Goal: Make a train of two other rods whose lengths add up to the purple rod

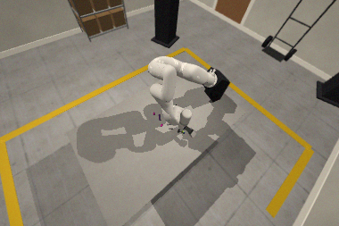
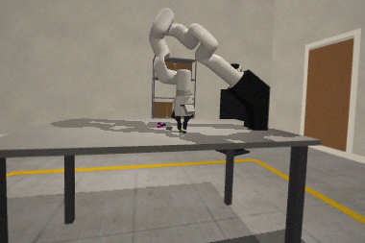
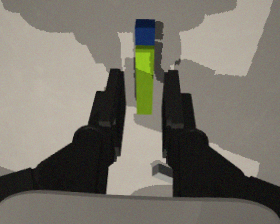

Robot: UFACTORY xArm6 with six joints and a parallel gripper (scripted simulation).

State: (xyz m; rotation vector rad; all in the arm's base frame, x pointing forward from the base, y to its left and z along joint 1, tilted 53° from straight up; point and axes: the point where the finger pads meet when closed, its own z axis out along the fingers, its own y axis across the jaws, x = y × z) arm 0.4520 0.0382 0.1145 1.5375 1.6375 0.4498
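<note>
My gripper is now 3 cm above the lime rod. Also, from my hand: blue rod 3 cm to the left, 3 cm below; then purple rod 22 cm to the right, 3 cm below.
</note>
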